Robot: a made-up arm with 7 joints. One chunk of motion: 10 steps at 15 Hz.
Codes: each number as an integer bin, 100 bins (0 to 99) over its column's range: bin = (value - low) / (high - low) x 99, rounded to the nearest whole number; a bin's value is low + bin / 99 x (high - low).
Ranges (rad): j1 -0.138..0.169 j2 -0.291..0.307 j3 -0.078..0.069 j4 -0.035..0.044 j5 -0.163..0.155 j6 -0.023..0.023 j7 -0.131..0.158
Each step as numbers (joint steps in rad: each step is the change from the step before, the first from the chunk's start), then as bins.
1 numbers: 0.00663 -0.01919 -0.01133 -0.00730 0.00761 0.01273 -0.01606
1 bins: 47 45 45 35 53 77 39
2 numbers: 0.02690 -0.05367 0.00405 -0.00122 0.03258 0.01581 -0.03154
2 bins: 53 39 55 42 61 84 34
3 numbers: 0.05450 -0.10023 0.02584 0.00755 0.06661 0.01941 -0.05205
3 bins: 62 32 70 53 71 91 27
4 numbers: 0.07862 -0.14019 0.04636 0.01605 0.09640 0.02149 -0.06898
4 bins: 70 25 84 64 81 96 21
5 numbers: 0.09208 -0.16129 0.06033 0.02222 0.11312 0.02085 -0.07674
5 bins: 74 21 93 72 86 94 19
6 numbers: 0.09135 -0.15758 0.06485 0.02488 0.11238 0.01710 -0.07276
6 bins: 74 22 96 75 86 86 20
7 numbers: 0.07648 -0.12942 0.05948 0.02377 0.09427 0.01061 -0.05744
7 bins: 69 27 93 74 80 72 25
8 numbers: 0.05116 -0.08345 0.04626 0.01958 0.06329 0.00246 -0.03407
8 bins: 61 34 84 68 70 55 33
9 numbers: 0.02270 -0.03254 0.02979 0.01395 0.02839 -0.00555 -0.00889
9 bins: 52 43 73 61 60 38 42
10 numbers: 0.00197 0.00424 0.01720 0.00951 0.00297 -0.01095 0.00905
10 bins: 45 49 64 56 52 26 48
